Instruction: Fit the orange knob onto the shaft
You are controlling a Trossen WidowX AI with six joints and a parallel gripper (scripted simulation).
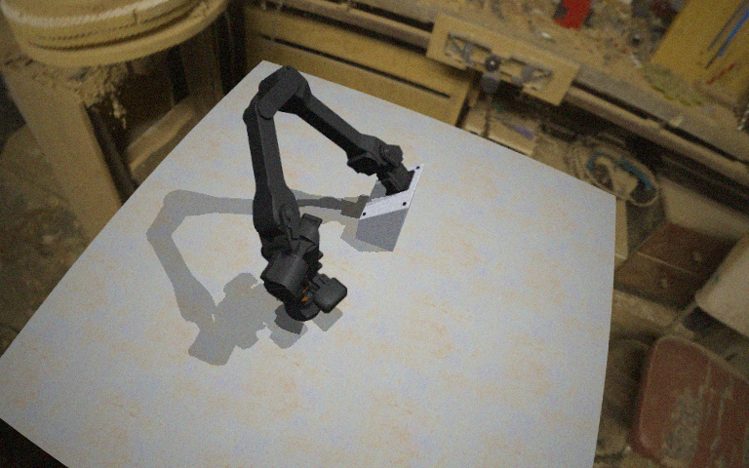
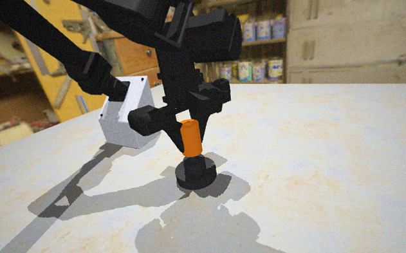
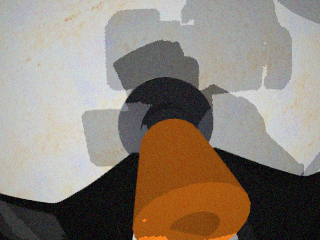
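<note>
Now: the orange knob 20 mm above my gripper tip. Round my gripper tip: dark round pedestal (40 mm below).
</note>
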